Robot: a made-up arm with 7 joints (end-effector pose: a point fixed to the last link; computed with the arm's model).
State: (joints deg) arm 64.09 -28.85 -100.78 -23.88 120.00 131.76 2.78
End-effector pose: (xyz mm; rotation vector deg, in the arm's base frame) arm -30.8 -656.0 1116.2 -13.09 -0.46 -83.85
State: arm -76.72 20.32 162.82 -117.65 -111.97 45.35 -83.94
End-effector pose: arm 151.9 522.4 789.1 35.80 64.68 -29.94
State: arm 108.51 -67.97 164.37 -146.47 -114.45 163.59 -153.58
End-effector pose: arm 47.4 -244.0 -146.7 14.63 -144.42 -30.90
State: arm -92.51 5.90 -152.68 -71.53 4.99 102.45 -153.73
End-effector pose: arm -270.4 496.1 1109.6 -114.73 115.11 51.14
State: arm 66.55 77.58 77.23 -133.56 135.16 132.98 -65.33
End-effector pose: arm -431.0 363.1 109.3 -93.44 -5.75 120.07
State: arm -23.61 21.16 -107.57 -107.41 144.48 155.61 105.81
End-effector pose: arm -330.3 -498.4 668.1 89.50 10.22 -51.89
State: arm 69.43 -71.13 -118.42 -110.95 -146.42 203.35 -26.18
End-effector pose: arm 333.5 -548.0 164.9 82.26 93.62 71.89
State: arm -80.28 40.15 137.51 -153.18 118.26 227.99 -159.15
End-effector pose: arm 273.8 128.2 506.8 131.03 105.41 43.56
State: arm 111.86 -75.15 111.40 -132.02 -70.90 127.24 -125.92
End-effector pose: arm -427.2 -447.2 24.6 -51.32 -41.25 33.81
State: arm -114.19 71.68 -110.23 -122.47 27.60 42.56 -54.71
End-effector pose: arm -593.4 109.2 487.0 27.59 126.94 -19.91
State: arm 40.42 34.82 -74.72 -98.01 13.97 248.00 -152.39
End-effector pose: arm 661.0 -106.0 651.6 3.49 42.48 -14.54
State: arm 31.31 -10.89 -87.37 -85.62 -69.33 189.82 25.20
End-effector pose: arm 294.4 -490.5 932.3 88.28 -10.96 79.37
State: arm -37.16 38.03 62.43 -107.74 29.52 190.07 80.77
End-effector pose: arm 792.1 67.1 462.5 -64.38 97.39 -2.33
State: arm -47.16 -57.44 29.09 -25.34 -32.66 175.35 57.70
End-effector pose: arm -466.3 681.1 892.3 17.50 -46.53 -172.50
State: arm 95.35 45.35 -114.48 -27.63 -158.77 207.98 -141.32
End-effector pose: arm 230.7 596.3 948.0 -76.59 -20.43 -141.14
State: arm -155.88 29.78 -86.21 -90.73 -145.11 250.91 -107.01
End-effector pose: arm -502.9 328.6 712.6 -152.25 -60.10 9.36
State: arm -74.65 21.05 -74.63 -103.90 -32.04 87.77 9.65
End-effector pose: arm -583.4 -507.6 596.7 -31.58 153.18 83.93
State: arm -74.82 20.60 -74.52 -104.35 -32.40 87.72 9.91
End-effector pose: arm -585.1 -502.5 594.3 -31.27 152.92 83.86
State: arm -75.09 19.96 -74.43 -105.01 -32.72 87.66 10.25
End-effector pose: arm -588.0 -494.2 591.0 -30.72 152.61 83.47
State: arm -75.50 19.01 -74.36 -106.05 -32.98 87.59 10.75
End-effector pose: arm -592.4 -481.0 585.6 -29.81 152.20 82.58
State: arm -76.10 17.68 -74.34 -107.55 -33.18 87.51 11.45
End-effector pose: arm -598.6 -461.6 577.6 -28.41 151.63 81.09
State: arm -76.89 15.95 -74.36 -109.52 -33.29 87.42 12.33
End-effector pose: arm -605.8 -436.1 566.7 -26.63 150.89 78.95
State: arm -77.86 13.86 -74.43 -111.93 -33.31 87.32 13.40
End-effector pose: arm -612.8 -405.3 552.6 -24.50 149.94 76.25
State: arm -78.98 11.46 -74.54 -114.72 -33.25 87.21 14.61
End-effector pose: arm -618.3 -370.5 535.4 -22.18 148.75 73.07
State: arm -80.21 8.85 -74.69 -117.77 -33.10 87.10 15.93
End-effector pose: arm -621.4 -333.7 515.7 -19.79 147.37 69.58
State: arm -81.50 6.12 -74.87 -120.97 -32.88 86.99 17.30
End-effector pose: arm -621.3 -296.8 494.1 -17.49 145.80 65.91
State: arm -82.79 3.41 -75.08 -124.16 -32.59 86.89 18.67
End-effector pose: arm -618.0 -261.9 472.0 -15.34 144.15 62.27
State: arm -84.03 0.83 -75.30 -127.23 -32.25 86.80 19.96
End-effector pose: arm -611.8 -230.4 450.2 -13.48 142.45 58.80
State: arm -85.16 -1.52 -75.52 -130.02 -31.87 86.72 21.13
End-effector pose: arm -603.9 -203.5 430.3 -11.90 140.84 55.62
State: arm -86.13 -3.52 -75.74 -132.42 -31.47 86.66 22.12
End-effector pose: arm -595.4 -181.8 413.1 -10.63 139.40 52.86
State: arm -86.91 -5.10 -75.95 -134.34 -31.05 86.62 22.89
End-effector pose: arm -587.5 -165.1 399.3 -9.62 138.20 50.57
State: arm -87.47 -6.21 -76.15 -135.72 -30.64 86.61 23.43
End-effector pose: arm -581.5 -153.4 389.3 -8.85 137.31 48.82
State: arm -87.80 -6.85 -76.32 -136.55 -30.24 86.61 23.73
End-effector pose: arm -577.7 -146.2 383.2 -8.30 136.73 47.60
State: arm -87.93 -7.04 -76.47 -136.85 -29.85 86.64 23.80
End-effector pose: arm -576.6 -142.8 380.9 -7.90 136.49 46.84
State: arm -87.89 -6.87 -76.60 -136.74 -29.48 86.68 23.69
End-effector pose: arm -577.5 -142.5 381.4 -7.65 136.50 46.48
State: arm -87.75 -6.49 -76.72 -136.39 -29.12 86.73 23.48
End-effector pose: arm -579.7 -143.9 383.5 -7.47 136.67 46.36
